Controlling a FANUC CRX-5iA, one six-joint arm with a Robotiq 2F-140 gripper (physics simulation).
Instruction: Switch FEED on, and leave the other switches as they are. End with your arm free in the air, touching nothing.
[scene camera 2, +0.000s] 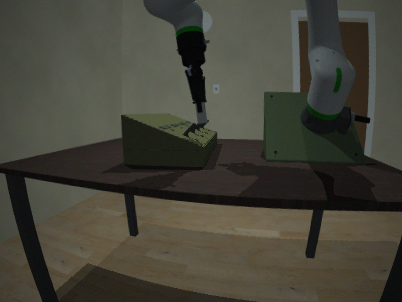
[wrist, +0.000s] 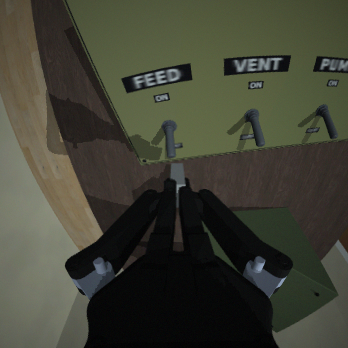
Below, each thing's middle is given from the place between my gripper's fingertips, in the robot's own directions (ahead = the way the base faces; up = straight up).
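There is the olive switch box (scene camera 2: 148, 139). Counted from my hand, the box is 14 cm to the right and 16 cm ahead, and it sits 5 cm below.
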